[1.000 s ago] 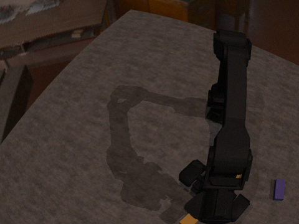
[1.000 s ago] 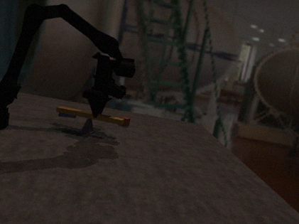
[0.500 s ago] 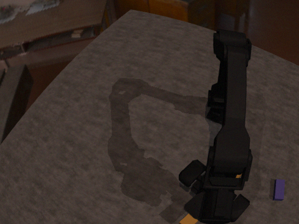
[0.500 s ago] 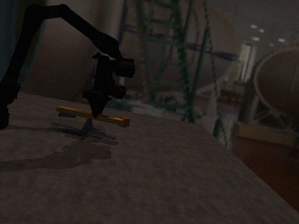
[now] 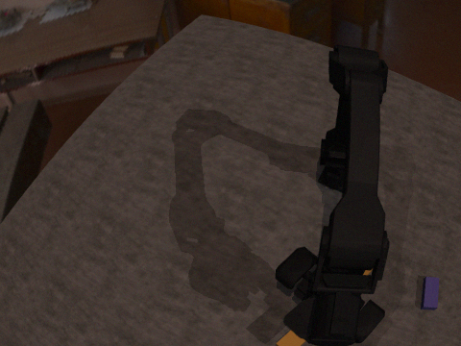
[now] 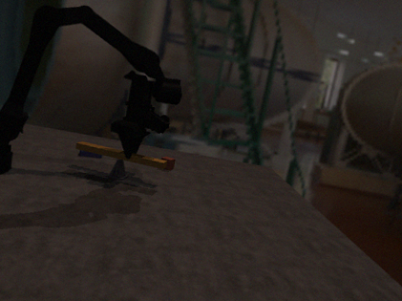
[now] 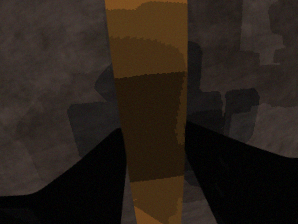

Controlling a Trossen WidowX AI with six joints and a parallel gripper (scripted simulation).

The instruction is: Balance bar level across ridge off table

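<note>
My gripper tip is 3 cm past the orange bar and 1 cm to the right of it. From my gripper tip the other things lie so: small purple block 13 cm behind, 20 cm to the left, 5 cm below; small red block 11 cm ahead, 20 cm to the left, 4 cm below.
</note>
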